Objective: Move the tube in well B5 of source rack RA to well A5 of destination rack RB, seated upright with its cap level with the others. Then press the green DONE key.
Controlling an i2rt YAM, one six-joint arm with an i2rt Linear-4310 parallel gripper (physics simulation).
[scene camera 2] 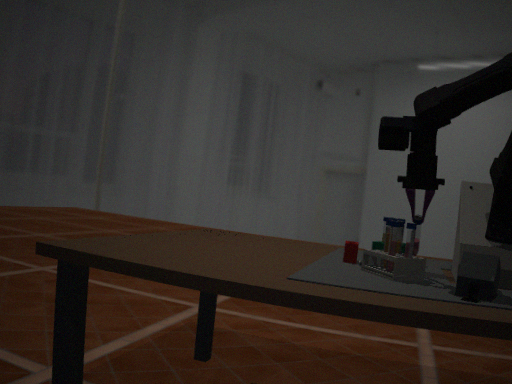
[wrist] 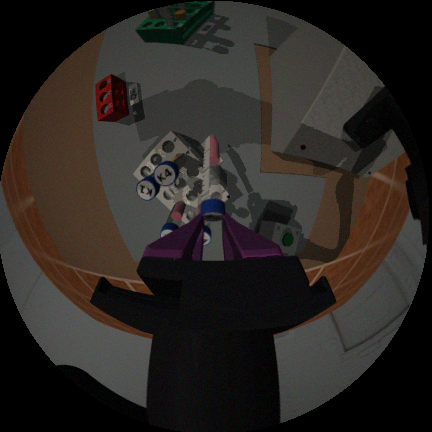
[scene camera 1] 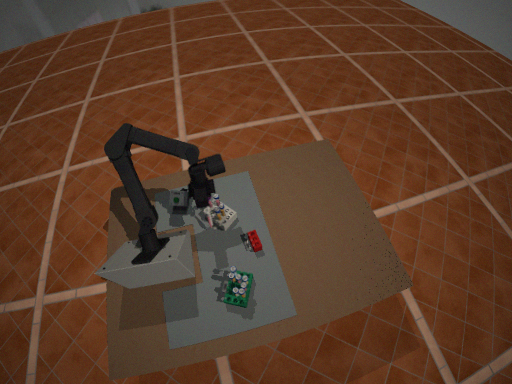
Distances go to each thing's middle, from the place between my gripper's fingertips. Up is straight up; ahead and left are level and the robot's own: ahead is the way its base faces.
The grey box with green button [scene camera 2: 477, 278] lies 15 cm behind my hand, 11 cm to the left of it and 9 cm below it.
